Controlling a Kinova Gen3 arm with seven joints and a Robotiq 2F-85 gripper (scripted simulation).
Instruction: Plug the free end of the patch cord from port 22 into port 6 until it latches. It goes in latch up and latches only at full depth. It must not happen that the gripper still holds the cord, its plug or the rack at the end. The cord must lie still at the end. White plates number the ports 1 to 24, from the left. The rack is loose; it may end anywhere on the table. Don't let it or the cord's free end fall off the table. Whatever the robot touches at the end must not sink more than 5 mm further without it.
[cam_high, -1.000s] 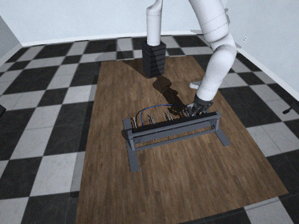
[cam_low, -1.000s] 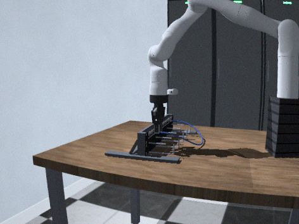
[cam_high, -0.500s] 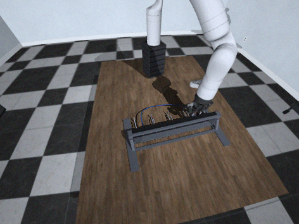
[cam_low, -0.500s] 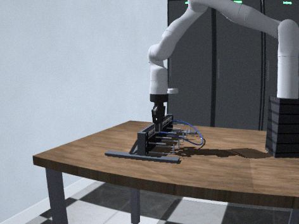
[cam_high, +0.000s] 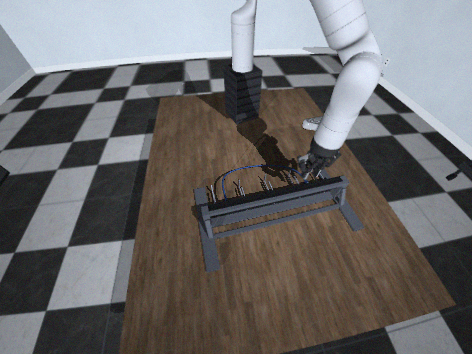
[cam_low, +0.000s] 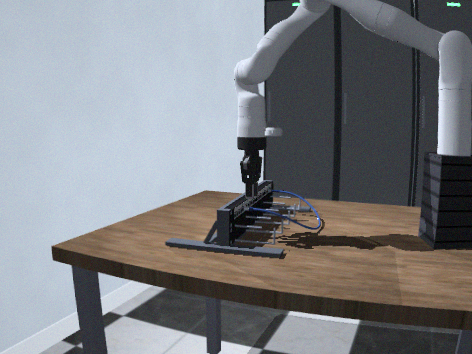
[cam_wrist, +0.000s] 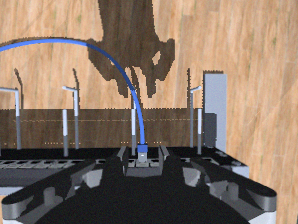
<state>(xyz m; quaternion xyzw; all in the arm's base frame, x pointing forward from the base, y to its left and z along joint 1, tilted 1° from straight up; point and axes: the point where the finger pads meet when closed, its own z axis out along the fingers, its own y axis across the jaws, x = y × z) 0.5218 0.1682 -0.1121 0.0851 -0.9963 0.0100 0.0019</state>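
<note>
The plug lies 50 mm below my hand and 20 mm ahead of it.
</note>
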